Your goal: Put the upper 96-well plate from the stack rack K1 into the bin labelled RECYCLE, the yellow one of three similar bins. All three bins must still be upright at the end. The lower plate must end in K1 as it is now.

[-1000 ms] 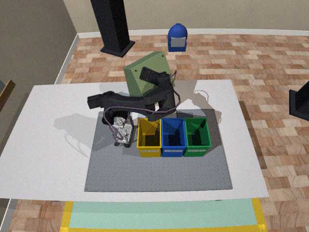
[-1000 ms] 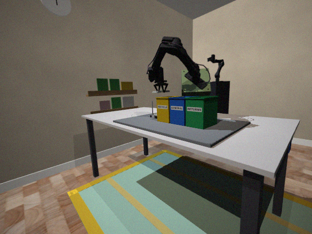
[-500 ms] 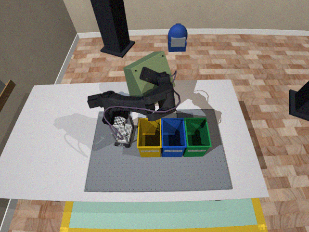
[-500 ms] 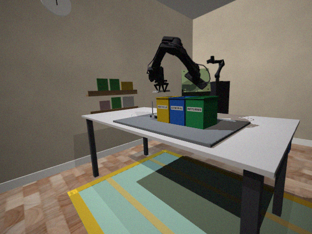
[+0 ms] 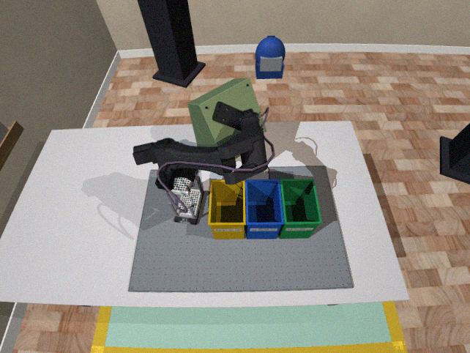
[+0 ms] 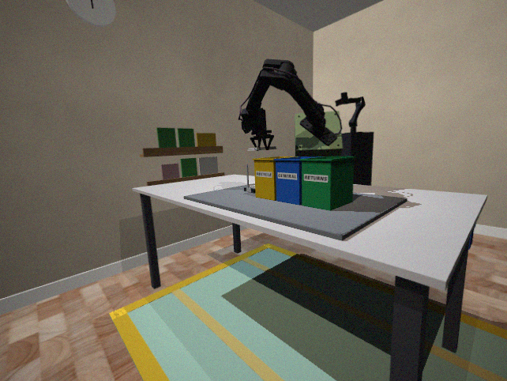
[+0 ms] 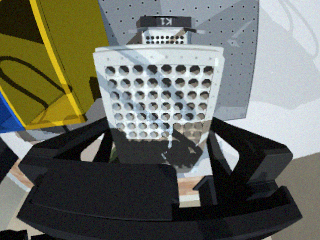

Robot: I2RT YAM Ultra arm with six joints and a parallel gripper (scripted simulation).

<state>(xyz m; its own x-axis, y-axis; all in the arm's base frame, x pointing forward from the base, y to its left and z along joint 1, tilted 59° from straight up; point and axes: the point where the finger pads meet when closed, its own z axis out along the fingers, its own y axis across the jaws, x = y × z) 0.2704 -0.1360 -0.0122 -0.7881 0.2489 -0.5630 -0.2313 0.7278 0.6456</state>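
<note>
The white 96-well plate is right at my hand. Also, from my hand: blue bin 60 mm behind, 300 mm to the left, 130 mm below; green returns bin 110 mm behind, 420 mm to the left, 130 mm below; yellow recycle bin 180 mm to the left, 130 mm below.
</note>
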